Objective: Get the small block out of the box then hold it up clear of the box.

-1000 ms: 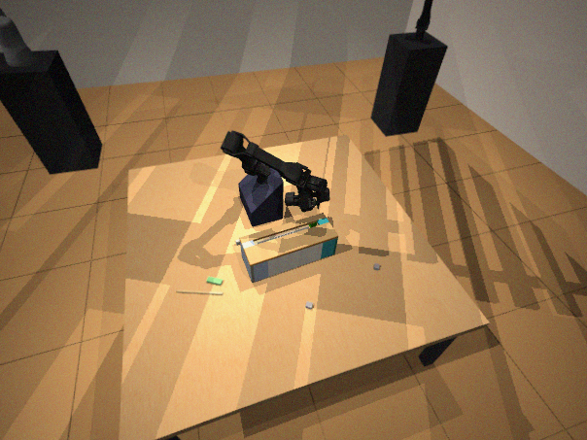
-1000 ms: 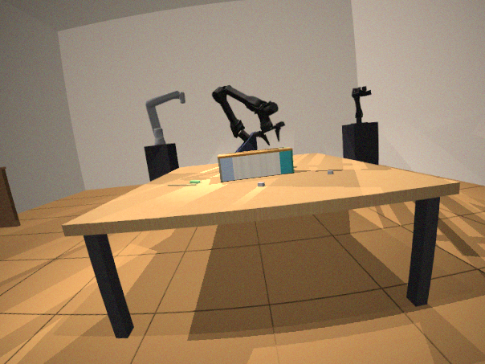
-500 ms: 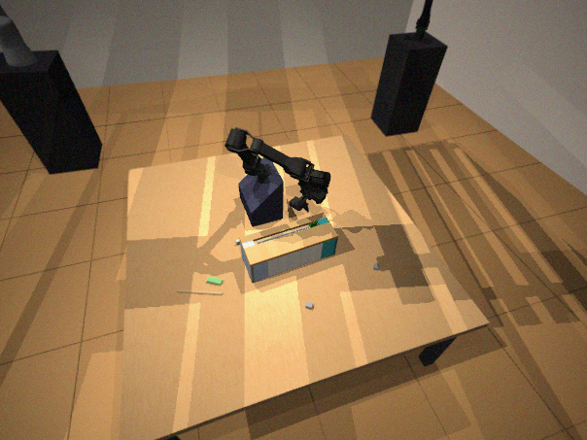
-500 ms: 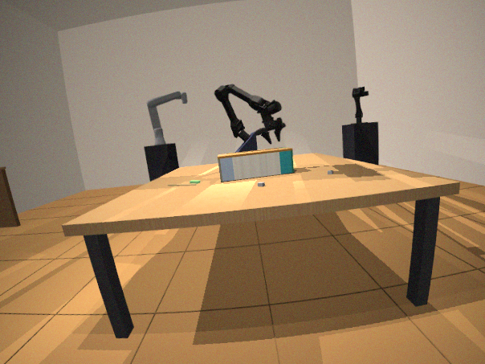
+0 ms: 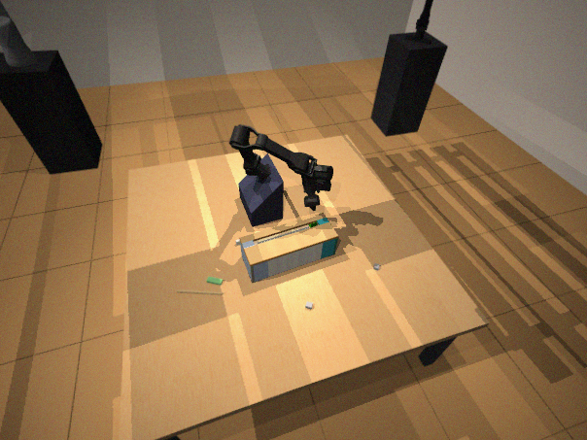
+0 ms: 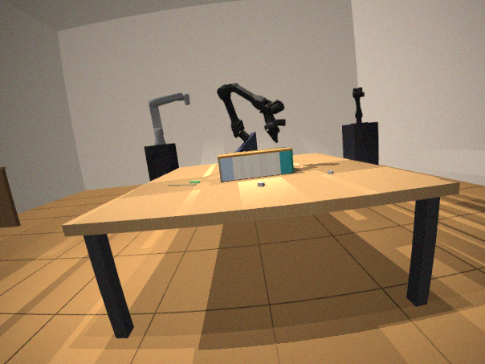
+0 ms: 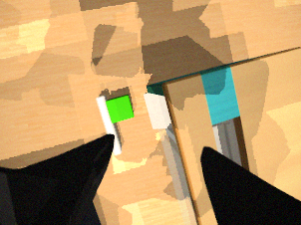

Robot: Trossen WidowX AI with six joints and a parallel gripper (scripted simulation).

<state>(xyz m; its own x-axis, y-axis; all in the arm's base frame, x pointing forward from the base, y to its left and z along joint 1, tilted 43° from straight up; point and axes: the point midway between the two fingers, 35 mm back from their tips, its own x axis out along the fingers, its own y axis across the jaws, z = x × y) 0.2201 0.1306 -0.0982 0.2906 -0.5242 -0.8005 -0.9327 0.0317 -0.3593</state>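
My gripper tip is now 3 cm past the small green block, 1 cm to the right of it and 14 cm above it. Round my gripper tip: long box 7 cm ahead, 14 cm to the right, 10 cm below; then thin stick 20 cm ahead, 53 cm to the right, 16 cm below.
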